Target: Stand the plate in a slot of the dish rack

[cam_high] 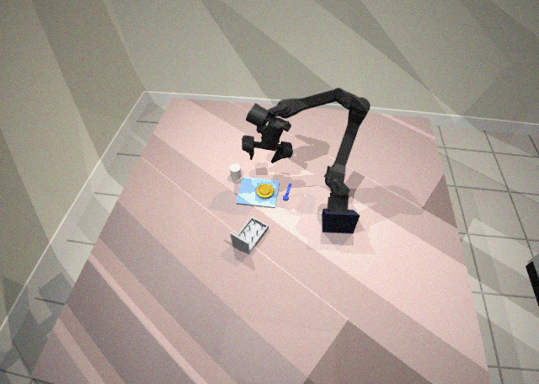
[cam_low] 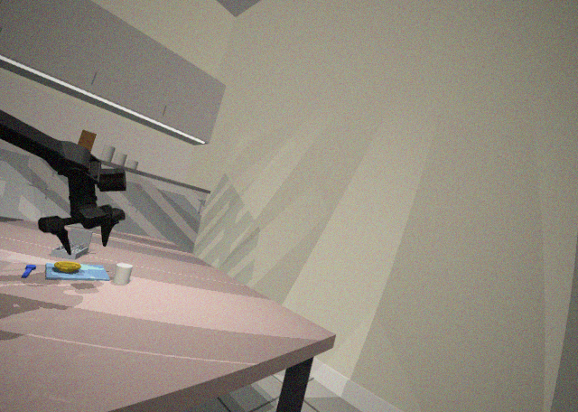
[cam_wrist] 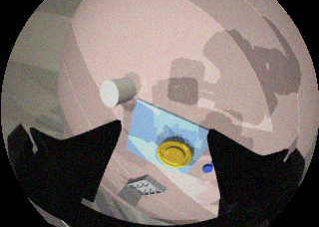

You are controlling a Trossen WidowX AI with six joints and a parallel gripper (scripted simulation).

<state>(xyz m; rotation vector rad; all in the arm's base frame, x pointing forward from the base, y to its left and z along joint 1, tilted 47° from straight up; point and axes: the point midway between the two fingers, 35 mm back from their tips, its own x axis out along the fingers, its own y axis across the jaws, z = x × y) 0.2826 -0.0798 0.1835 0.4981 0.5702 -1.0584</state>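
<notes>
My gripper tip is 90 mm to the right of the yellow plate, 70 mm above it and 30 mm past it. The rest, counted from my gripper tip: white cup (110 mm ahead, 60 mm below, 10 mm to the left); mat (90 mm to the left, 90 mm below); blue spoon (110 mm behind, 90 mm below, 80 mm to the left).
</notes>
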